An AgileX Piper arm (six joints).
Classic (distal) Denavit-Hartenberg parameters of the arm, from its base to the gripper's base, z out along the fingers. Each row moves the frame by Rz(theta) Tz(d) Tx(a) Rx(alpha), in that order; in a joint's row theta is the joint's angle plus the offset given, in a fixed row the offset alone. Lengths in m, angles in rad.
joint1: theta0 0  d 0.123  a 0  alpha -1.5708
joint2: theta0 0.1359  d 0  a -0.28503  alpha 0
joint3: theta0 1.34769  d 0  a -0.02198  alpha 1.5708
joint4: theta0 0  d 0.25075  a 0  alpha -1.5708
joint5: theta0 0  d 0  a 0  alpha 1.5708
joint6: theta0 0  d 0.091  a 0  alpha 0
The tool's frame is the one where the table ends.
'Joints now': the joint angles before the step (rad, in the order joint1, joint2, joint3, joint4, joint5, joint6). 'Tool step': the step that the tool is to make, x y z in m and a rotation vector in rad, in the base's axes. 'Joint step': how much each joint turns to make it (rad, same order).
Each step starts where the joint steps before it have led.
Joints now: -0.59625, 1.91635, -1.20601, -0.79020, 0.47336, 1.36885
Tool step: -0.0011, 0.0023, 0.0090, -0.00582, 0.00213, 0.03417
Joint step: 0.00008, -0.02539, 0.00024, 0.04199, -0.00005, -0.07467
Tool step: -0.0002, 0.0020, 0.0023, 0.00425, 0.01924, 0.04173
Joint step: -0.00005, -0.00861, -0.00020, 0.05037, 0.00012, -0.08963
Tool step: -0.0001, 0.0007, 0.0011, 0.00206, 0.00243, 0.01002
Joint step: 0.00000, -0.00372, 0.00005, 0.01606, -0.00016, -0.02397
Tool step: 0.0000, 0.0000, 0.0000, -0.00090, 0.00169, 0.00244
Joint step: 0.00000, 0.00000, 0.00000, 0.00000, 0.00000, -0.00311
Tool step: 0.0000, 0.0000, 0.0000, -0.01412, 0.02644, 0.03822
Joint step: 0.00000, 0.00000, 0.00000, 0.00000, 0.00000, -0.04857
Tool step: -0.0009, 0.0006, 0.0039, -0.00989, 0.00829, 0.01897
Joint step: -0.00011, -0.01063, 0.00006, 0.00679, 0.00365, -0.03148
